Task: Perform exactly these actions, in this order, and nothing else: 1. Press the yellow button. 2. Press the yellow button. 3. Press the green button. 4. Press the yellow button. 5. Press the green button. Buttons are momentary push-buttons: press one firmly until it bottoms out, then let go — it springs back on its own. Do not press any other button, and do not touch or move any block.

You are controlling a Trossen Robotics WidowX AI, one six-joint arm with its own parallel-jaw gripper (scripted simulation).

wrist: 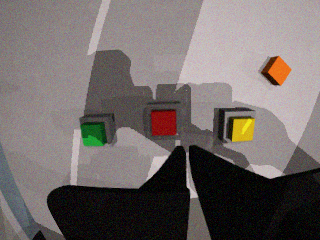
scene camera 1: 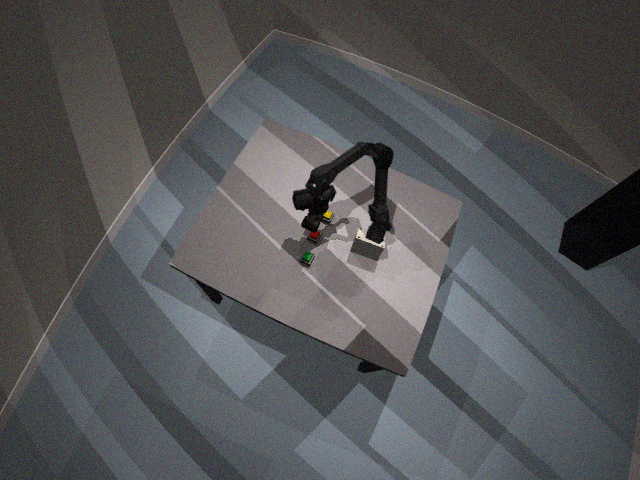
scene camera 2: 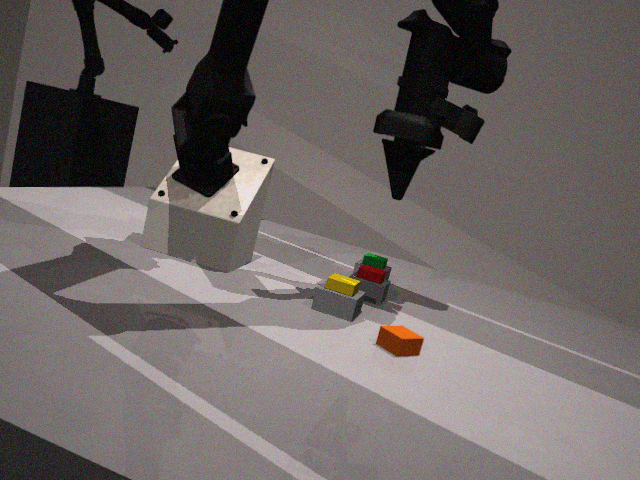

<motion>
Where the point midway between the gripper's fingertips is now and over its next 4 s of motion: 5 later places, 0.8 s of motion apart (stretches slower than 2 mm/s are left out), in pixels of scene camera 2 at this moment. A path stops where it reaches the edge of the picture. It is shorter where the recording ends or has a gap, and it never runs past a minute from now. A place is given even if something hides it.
My gripper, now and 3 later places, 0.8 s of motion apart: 396, 199; 377, 242; 375, 260; 385, 236
</motion>
